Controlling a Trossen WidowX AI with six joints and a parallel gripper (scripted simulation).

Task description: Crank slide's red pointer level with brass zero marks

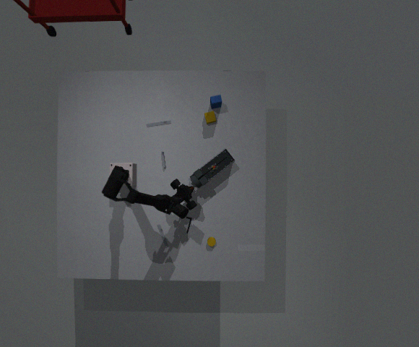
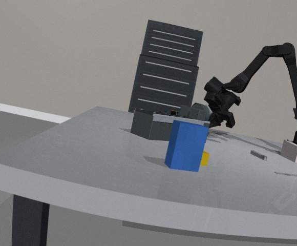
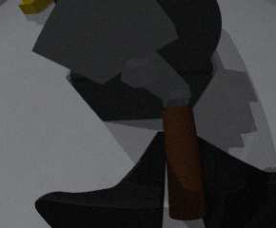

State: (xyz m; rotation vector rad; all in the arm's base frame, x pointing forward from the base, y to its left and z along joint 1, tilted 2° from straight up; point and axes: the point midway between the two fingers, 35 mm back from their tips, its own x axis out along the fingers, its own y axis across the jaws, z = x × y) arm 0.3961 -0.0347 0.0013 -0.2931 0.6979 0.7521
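Now: the brown crank handle 1 cm behind my gripper tip, 1 cm to the right of it and 3 cm above it. The rest, counted from my gripper tip: red pointer (11 cm ahead, 14 cm to the left, 4 cm above); then black hex key (21 cm to the right, 3 cm below); then yellow block (4 cm ahead, 43 cm to the left, 2 cm below).
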